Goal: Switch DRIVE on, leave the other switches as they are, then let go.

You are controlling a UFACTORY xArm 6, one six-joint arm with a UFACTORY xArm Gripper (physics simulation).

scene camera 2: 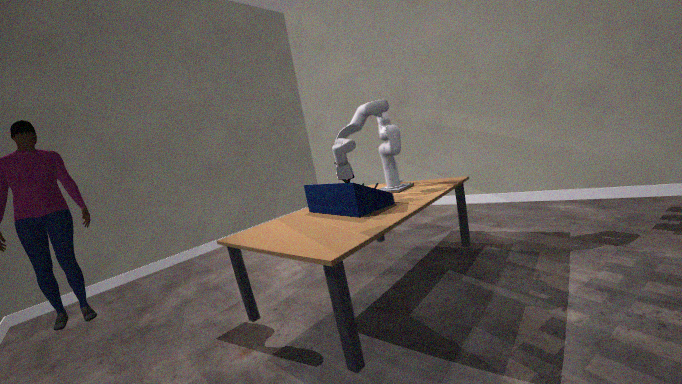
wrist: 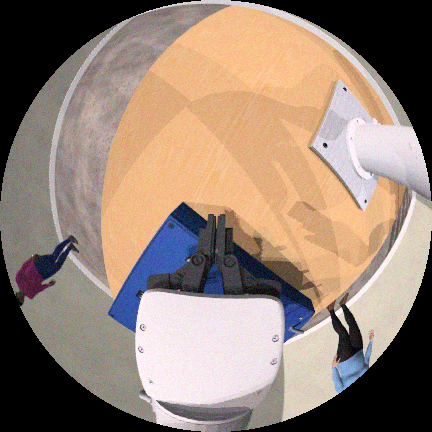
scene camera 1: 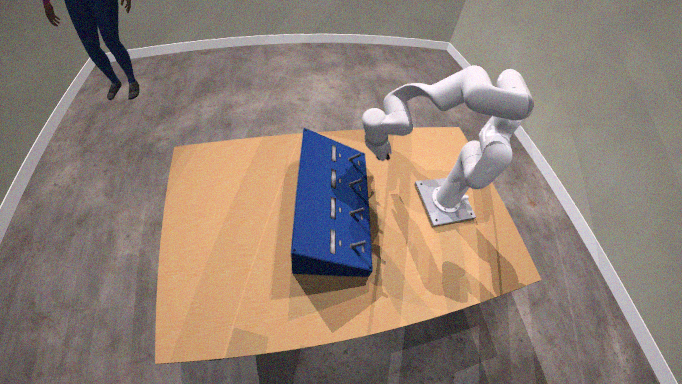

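Pixels of known places: gripper, fingertip midpoint: (wrist: 216, 222); arm's base, link origin: (scene camera 2: 393, 187) (wrist: 362, 147) (scene camera 1: 445, 200).
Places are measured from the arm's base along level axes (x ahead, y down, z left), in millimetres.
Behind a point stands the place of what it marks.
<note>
A blue sloped switch box (scene camera 1: 312, 210) {z 74, x 559, y -130 mm} (scene camera 2: 332, 200) {z 13, x 604, y -61 mm} (wrist: 157, 257) {z -218, x 365, y -65 mm} stands on the table. In scene camera 1 it carries several grey levers in a row, the farthest lever (scene camera 1: 355, 159) {z -165, x 371, y -87 mm} and the nearest lever (scene camera 1: 358, 246) {z 189, x 429, y -91 mm} at its ends, each with a pale label to its left. The label texts are too small or covered to read, so I cannot tell which is DRIVE or how it stands. My gripper (scene camera 1: 384, 157) {z -177, x 261, y -76 mm} (scene camera 2: 347, 181) {z -177, x 261, y -76 mm} (wrist: 216, 222) {z -177, x 261, y -76 mm} is shut and empty, close to the farthest end of the box; contact is unclear. In the wrist view the gripper and its housing hide much of the panel.
The wooden table (scene camera 1: 215, 225) {z 17, x 901, y 22 mm} (scene camera 2: 295, 240) {z 146, x 980, y 21 mm} (wrist: 210, 150) {z -232, x 207, y 21 mm} also bears the arm's base plate (scene camera 1: 436, 221) {z 91, x 79, y 0 mm} (wrist: 332, 127) {z -89, x 42, y 0 mm}, right of the box in scene camera 1. A person in a pink top (scene camera 2: 37, 182) (wrist: 30, 277) and one in light blue (wrist: 352, 372) stand on the floor beyond.
</note>
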